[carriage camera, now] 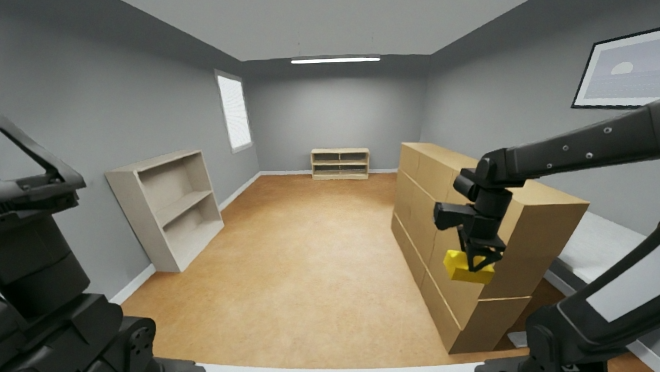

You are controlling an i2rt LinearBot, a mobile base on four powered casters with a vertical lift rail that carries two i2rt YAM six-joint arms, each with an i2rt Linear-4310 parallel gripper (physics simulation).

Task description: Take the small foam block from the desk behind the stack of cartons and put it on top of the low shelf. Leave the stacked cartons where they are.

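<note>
The yellow foam block is held in my right gripper, in front of the left side of the carton stack and above the floor. My right gripper is shut on the block, with a finger across its near side. The stack of brown cartons stands upright at the right. The low shelf, a pale wide unit with open compartments, stands far off against the back wall. My left gripper is at the left edge, partly cut off; it looks open and empty, far from the block.
A taller pale shelf unit stands along the left wall. The white desk shows behind the cartons at the right, partly hidden by my right arm. Brown floor stretches between the left shelf unit and the cartons to the back wall.
</note>
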